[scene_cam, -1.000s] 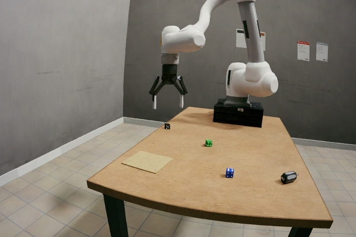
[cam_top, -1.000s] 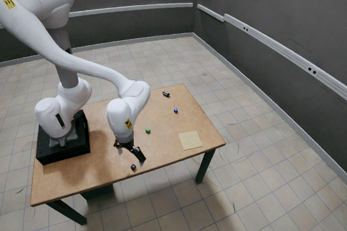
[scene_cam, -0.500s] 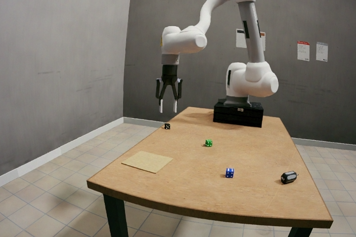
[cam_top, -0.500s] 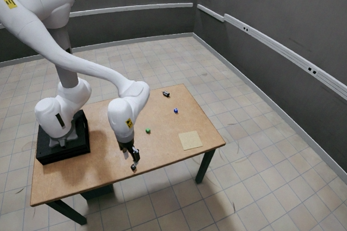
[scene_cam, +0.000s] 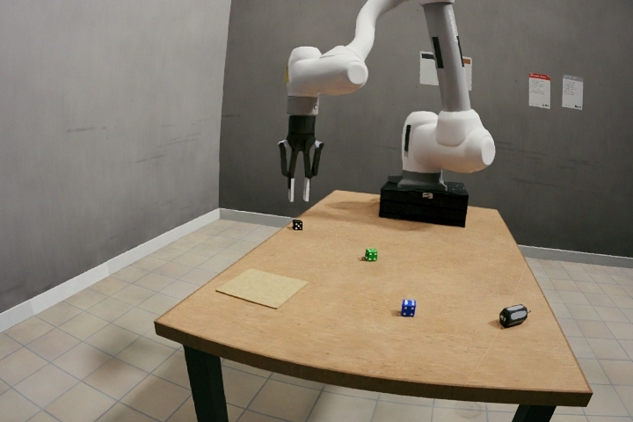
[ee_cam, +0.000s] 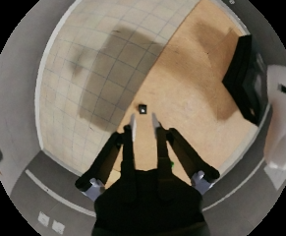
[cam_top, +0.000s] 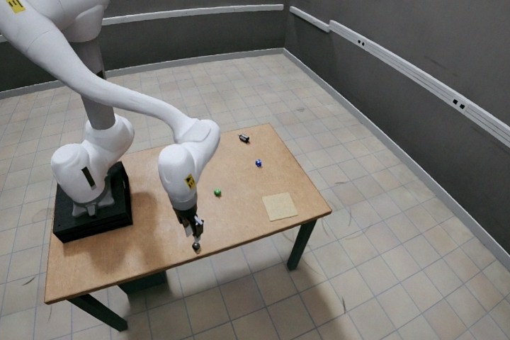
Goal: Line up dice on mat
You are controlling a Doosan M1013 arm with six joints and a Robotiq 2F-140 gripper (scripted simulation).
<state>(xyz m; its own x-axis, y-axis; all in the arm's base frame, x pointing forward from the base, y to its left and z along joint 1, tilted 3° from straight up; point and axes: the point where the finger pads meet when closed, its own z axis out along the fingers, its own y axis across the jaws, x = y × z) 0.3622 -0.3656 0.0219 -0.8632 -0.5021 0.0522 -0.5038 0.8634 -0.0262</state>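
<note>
My gripper is now 10 cm above the black die. Round my hand: tan mat: 43 cm ahead, 12 cm below, 4 cm to the left; then green die: 24 cm to the left, 19 cm ahead, 10 cm below; then blue die: 46 cm ahead, 34 cm to the left, 10 cm below.
</note>
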